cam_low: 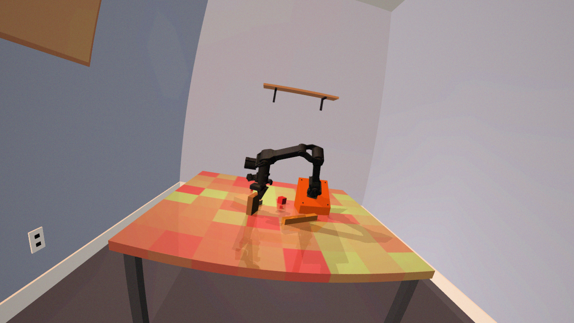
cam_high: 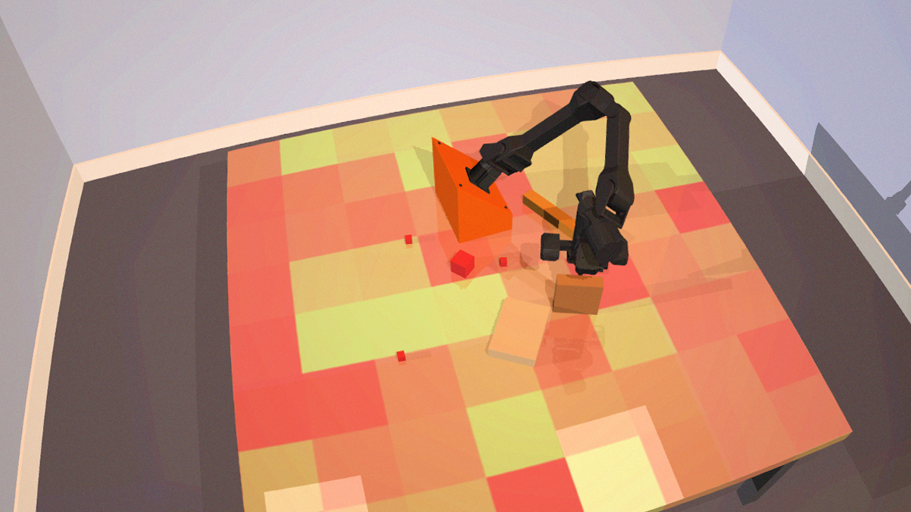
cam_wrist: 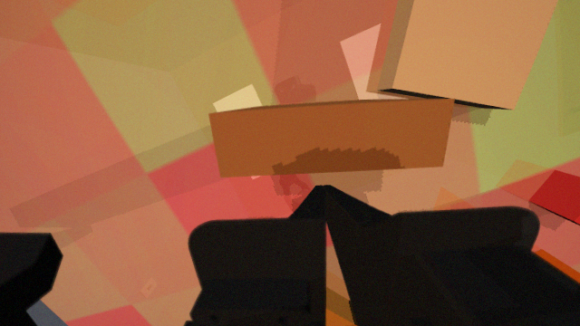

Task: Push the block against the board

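Right now my gripper tip is 30 mm short of the square block, 10 mm to the left of it and 30 mm above it. Round my gripper tip: red cube: 130 mm behind, 240 mm to the right, 60 mm below; thin orange bar: 230 mm behind, 20 mm to the left, 70 mm below; tan board: 80 mm ahead, 150 mm to the right, 70 mm below.
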